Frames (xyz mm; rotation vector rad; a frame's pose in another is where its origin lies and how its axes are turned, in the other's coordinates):
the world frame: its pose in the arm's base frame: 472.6 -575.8 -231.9 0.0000 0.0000 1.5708
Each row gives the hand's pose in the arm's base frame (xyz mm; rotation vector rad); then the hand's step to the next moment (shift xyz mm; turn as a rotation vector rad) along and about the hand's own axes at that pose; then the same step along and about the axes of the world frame.
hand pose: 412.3 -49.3 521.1 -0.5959 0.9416 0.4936
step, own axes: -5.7 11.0 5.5 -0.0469 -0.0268 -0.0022
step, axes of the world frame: 11.0 6.5 4.6 -0.0274 0.0080 0.0459
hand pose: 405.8 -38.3 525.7 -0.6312 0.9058 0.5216
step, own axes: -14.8 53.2 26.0 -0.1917 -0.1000 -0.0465
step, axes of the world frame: 53.3 28.1 9.7 -0.1313 0.0597 0.1676
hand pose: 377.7 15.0 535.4 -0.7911 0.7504 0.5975
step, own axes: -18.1 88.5 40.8 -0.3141 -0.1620 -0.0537
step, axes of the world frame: 79.4 59.3 -2.3 -0.1961 0.0909 0.2847
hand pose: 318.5 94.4 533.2 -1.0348 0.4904 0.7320
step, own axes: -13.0 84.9 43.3 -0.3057 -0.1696 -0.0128
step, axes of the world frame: 61.4 70.6 -22.3 -0.1592 0.0785 0.3015
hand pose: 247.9 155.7 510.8 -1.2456 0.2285 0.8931
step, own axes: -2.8 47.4 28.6 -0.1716 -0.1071 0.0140
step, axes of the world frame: 26.1 43.4 -22.6 -0.0711 0.0423 0.1851
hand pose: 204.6 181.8 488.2 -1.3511 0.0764 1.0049
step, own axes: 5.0 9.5 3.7 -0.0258 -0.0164 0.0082
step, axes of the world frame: 4.8 4.8 -9.1 -0.0056 0.0091 0.0298
